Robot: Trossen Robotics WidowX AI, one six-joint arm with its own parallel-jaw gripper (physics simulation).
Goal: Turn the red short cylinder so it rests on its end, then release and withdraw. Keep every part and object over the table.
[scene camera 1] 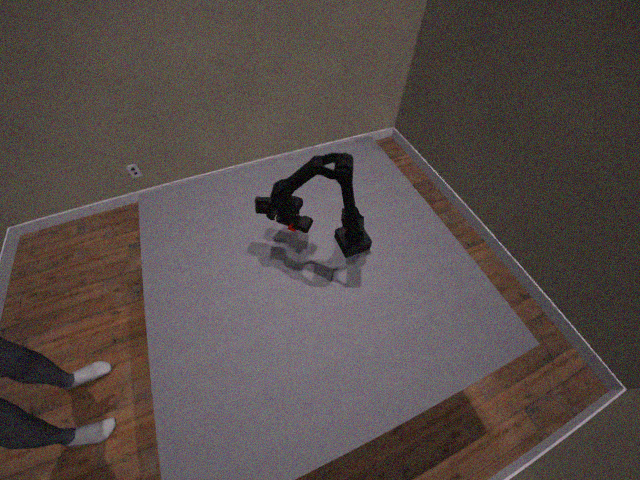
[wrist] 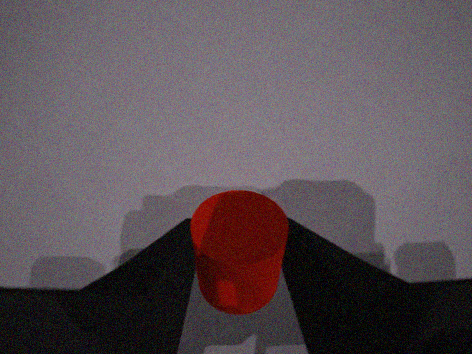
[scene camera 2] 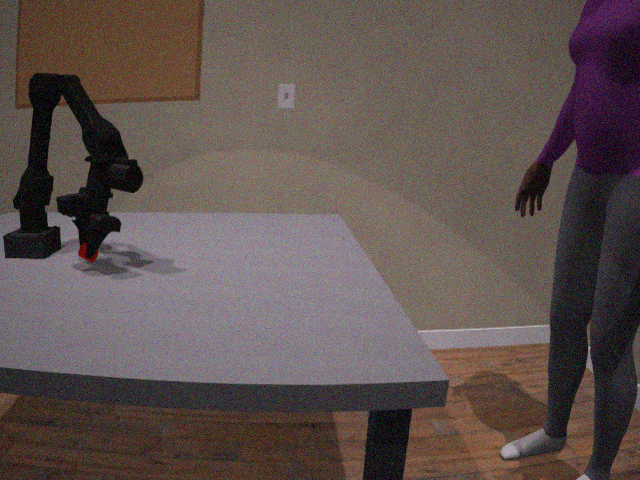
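Note:
The red short cylinder (scene camera 1: 291,227) (scene camera 2: 86,253) (wrist: 239,285) is held between the two dark fingertips of my gripper (scene camera 1: 293,225) (scene camera 2: 90,250) (wrist: 237,228). My gripper is shut on it, with one finger on each side. In the wrist view one round end faces up the picture and part of the curved side shows below it. In scene camera 2 the cylinder looks tilted, low over the table (scene camera 1: 310,361) (scene camera 2: 258,310). Its lower edge is close to the table top; whether it touches cannot be told. The fingers hide parts of its side.
The arm's base (scene camera 1: 353,240) (scene camera 2: 32,242) stands on the table close to the gripper. The arm's shadows fall on the table beneath and around it. A person (scene camera 2: 599,206) stands on the floor beyond the table's edge. A wall rises behind the table.

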